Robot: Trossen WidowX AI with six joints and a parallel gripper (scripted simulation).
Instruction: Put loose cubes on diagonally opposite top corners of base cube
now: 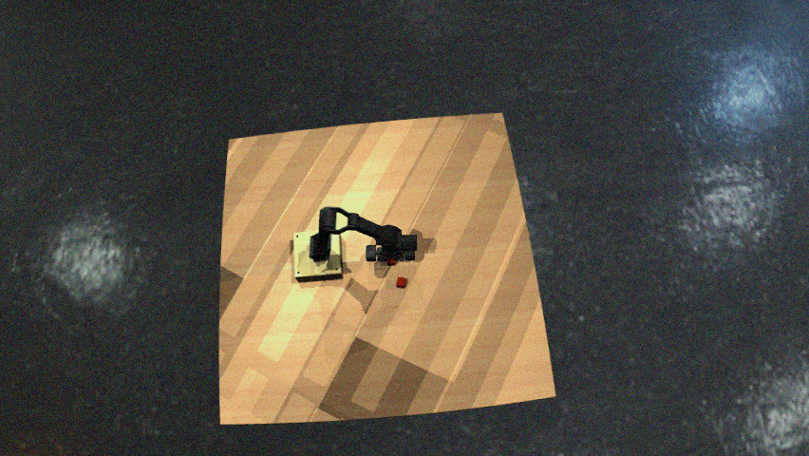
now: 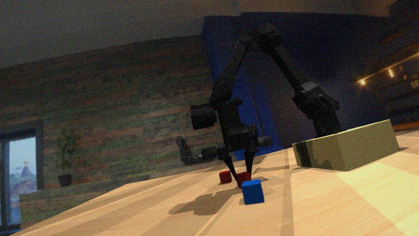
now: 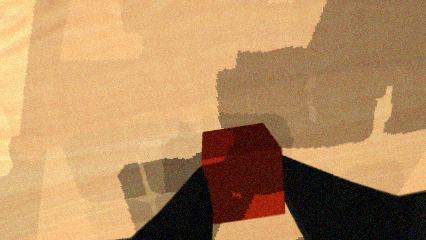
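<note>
The blue cube is 2 cm ahead of my gripper tip and 12 cm to the left of it.
</note>
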